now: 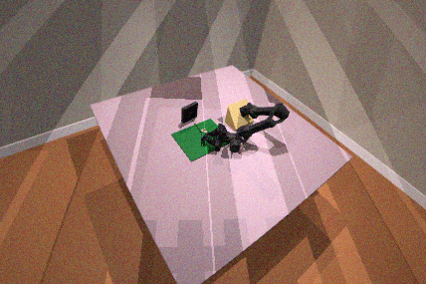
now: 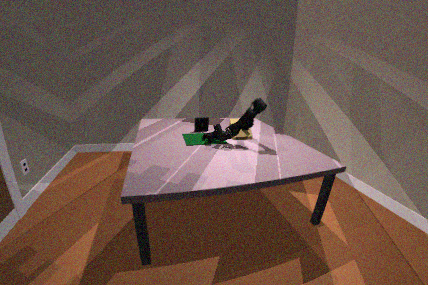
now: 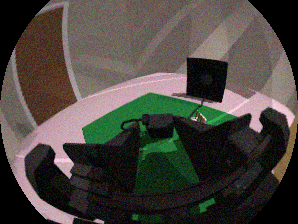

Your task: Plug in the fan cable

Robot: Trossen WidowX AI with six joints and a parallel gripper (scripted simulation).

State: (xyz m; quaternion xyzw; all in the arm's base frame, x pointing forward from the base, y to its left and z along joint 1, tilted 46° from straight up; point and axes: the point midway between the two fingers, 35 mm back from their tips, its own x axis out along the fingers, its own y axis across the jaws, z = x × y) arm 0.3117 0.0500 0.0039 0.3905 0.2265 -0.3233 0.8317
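Right now my gripper tip is 1 cm to the left of the dark plug and 1 cm above it. Also, from my gripper tip: four-pin header: 4 cm behind, 6 cm to the right, 4 cm below; green board: 3 cm to the right, 5 cm below; black fan: 3 cm behind, 21 cm to the right, 2 cm above.
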